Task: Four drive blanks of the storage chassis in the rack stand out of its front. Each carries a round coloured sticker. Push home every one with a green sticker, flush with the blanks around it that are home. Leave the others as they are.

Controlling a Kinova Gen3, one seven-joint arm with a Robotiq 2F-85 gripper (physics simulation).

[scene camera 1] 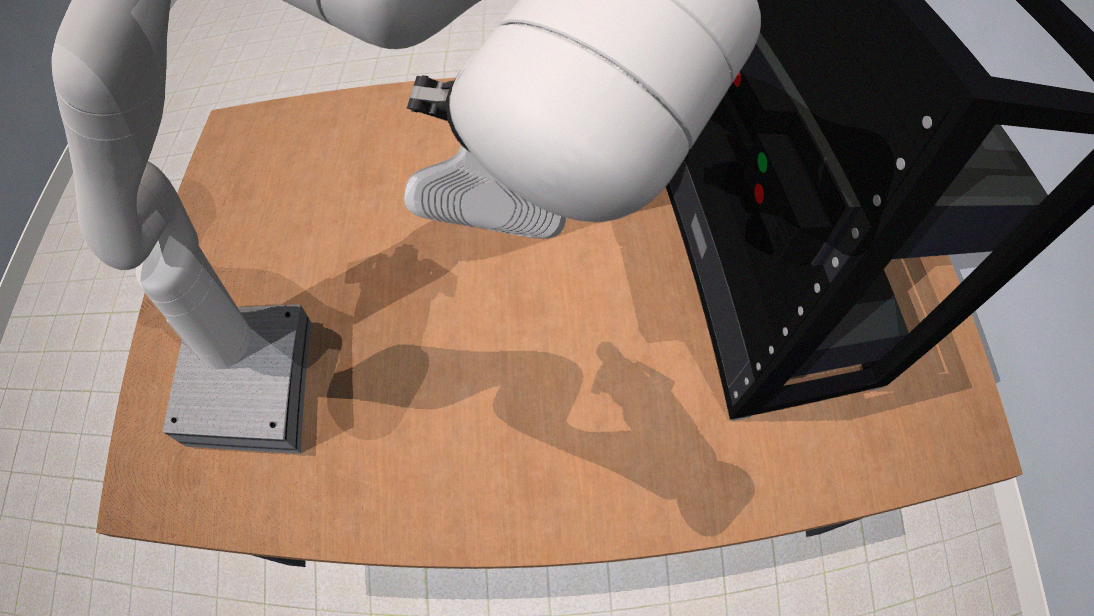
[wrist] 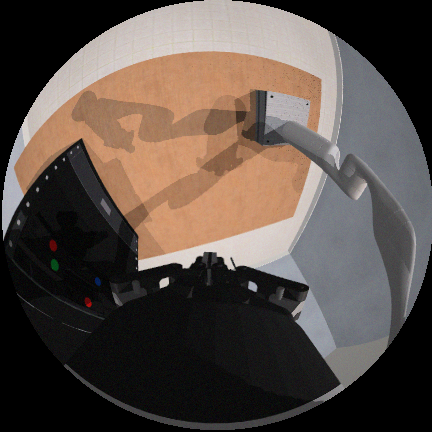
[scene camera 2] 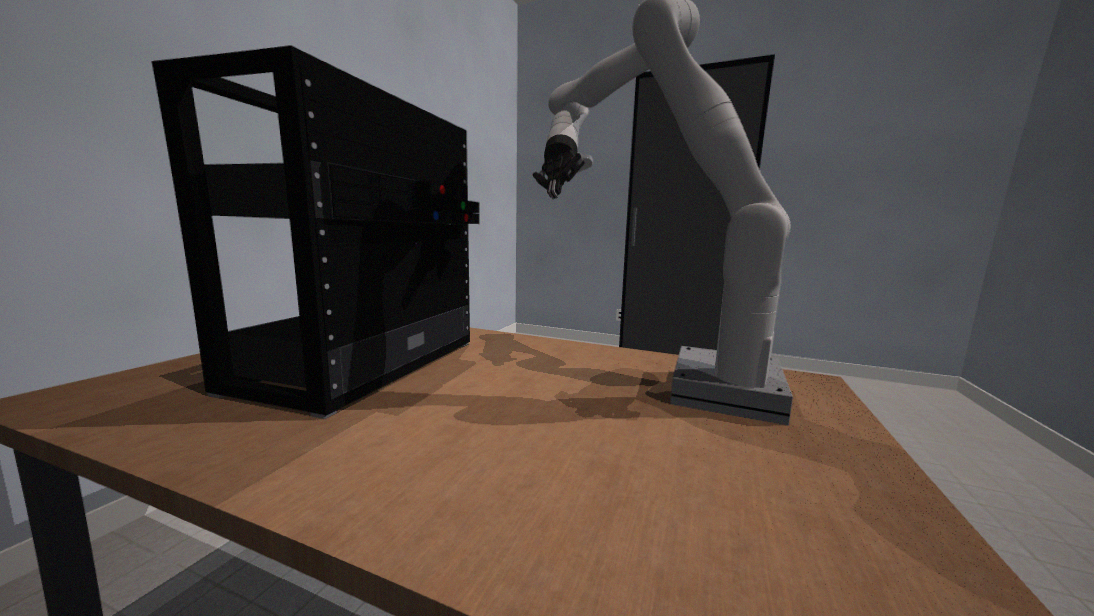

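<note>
The blank with the green sticker (scene camera 1: 762, 162) (scene camera 2: 463, 205) (wrist: 54, 265) stands out of the chassis front, next to a blank with a red sticker (scene camera 1: 758, 193) (scene camera 2: 465, 218) (wrist: 53, 245). The other red sticker (scene camera 1: 737, 78) (scene camera 2: 441, 189) (wrist: 88, 302) and the blue sticker (scene camera 2: 436, 215) (wrist: 98, 281) are on the other two blanks; the arm hides the blue one in scene camera 1. The black blanks' edges are hard to see. My gripper (scene camera 2: 553, 192) (wrist: 209, 260) is shut and empty, raised in front of the rack and apart from it. The wrist hides its fingertips in scene camera 1.
The black rack (scene camera 1: 987, 114) (scene camera 2: 306, 229) stands on the wooden table (scene camera 1: 489, 497) (scene camera 2: 612, 497) (wrist: 175, 70). A lower grey panel (scene camera 2: 375, 355) with a pale label is below the chassis. The arm's base plate (scene camera 1: 229, 405) (scene camera 2: 731, 401) (wrist: 295, 105) is at the table's other end.
</note>
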